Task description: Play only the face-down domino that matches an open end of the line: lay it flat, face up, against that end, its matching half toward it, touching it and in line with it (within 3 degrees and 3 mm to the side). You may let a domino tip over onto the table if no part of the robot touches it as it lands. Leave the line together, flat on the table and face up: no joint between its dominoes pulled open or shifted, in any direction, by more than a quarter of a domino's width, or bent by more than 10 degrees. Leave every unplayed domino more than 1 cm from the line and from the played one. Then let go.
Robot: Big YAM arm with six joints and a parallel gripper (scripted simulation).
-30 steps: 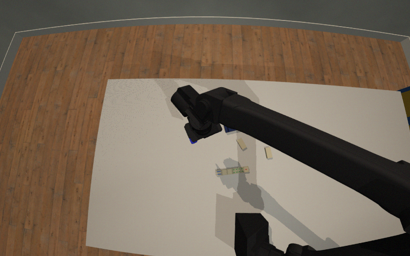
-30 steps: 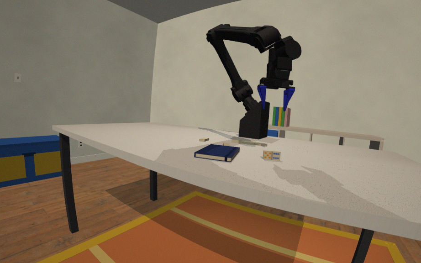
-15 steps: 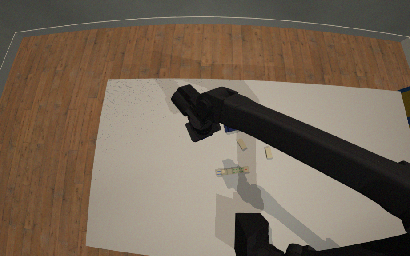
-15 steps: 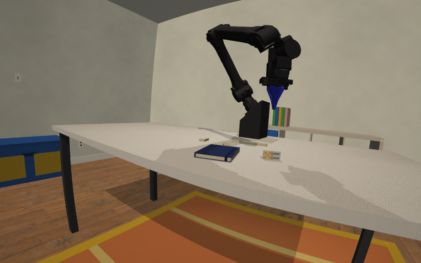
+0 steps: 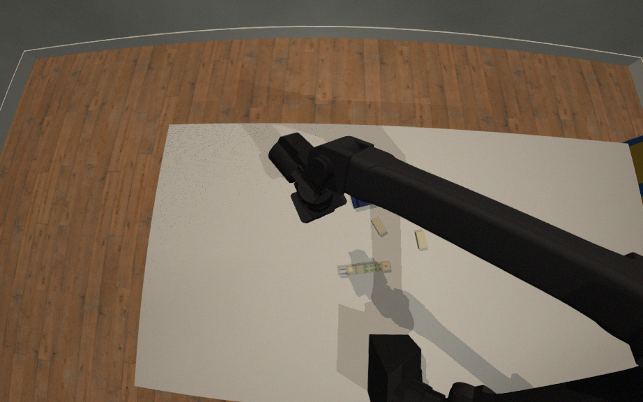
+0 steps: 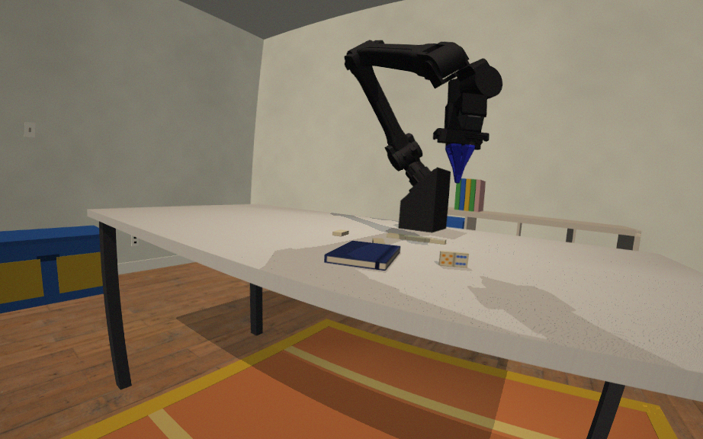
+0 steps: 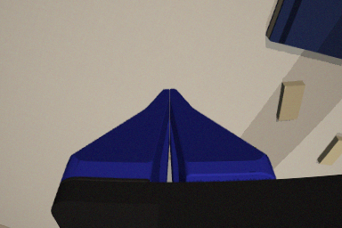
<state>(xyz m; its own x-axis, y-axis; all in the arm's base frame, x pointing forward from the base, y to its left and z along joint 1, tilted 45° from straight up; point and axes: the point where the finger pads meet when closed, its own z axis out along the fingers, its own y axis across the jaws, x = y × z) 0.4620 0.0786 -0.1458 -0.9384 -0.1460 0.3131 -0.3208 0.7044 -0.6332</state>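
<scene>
Now: the domino 150 mm below my hand, 60 mm ahead of it and 10 mm to the left of it. The rest, counted from my hand: dark blue book (150 mm below, 140 mm to the right, 100 mm ahead).
</scene>
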